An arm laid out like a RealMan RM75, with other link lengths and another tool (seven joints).
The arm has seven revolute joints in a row. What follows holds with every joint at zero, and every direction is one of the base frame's. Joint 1 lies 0.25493 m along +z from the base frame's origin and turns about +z. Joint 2 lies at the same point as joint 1 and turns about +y. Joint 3 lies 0.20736 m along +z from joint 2 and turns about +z. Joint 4 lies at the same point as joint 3 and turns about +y. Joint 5 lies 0.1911 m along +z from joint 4 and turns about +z. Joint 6 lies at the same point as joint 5 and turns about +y. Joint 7 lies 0.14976 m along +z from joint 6 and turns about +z. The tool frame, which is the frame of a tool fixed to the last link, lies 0.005 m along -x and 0.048 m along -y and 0.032 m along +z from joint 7; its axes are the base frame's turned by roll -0.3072, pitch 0 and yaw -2.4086 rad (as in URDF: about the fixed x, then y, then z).
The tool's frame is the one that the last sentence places.
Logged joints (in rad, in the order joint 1, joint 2, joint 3, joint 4, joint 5, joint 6, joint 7), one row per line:
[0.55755 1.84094 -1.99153 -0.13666 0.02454 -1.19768 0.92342]
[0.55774 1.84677 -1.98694 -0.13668 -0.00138 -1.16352 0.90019]
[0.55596 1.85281 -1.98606 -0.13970 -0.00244 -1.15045 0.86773]
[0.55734 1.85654 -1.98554 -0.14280 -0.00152 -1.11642 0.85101]
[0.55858 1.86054 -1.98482 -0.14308 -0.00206 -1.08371 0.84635]
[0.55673 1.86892 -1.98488 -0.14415 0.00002 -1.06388 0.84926]
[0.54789 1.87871 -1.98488 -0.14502 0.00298 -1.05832 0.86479]
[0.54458 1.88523 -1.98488 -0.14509 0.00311 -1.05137 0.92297]
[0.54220 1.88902 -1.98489 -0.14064 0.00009 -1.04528 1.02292]
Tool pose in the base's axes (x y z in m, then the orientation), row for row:
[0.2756 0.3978 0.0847 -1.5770 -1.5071 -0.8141]
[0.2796 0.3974 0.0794 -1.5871 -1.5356 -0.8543]
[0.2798 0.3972 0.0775 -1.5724 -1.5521 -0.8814]
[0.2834 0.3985 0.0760 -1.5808 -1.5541 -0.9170]
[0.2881 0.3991 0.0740 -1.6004 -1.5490 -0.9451]
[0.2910 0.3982 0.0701 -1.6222 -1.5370 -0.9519]
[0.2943 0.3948 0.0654 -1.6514 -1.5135 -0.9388]
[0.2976 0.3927 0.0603 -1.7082 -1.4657 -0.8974]
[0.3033 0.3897 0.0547 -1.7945 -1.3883 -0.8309]
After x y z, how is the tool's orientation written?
As a rotation vector, in radians.
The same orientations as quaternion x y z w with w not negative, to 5 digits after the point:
[-0.62208 -0.59451 -0.32114 0.39553]
[-0.62073 -0.60059 -0.33413 0.37729]
[-0.61352 -0.60560 -0.34391 0.37225]
[-0.61404 -0.60367 -0.35620 0.36284]
[-0.61882 -0.59894 -0.36544 0.35326]
[-0.62590 -0.59303 -0.36728 0.34881]
[-0.63720 -0.58399 -0.36224 0.34889]
[-0.65996 -0.56627 -0.34671 0.35156]
[-0.69438 -0.53720 -0.32152 0.35480]

